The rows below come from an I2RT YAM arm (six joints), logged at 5 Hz.
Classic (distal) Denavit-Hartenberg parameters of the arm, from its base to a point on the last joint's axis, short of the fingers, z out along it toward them. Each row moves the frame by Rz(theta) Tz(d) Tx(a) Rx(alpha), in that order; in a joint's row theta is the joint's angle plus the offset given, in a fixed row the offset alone. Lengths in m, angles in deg.
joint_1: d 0.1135; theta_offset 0; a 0.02; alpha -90
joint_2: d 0; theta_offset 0; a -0.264; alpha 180
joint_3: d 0; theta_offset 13.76; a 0.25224; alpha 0
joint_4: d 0; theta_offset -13.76; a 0.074; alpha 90
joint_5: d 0; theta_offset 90; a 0; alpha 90
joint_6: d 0.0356; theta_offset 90; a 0; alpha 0
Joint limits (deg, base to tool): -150..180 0..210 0..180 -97..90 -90..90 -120..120
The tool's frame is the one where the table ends.
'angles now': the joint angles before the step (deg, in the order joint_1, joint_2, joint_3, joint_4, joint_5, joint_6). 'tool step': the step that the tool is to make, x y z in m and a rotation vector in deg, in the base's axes. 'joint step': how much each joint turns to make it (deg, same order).
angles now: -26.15 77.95 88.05 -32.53 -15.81 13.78
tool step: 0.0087 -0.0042 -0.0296 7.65 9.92 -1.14
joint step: -0.01 3.21 -0.02 -8.27 -0.18 2.84
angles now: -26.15 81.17 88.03 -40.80 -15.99 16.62
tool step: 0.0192 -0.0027 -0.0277 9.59 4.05 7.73
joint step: 0.02 4.86 0.00 -2.76 -10.27 0.72
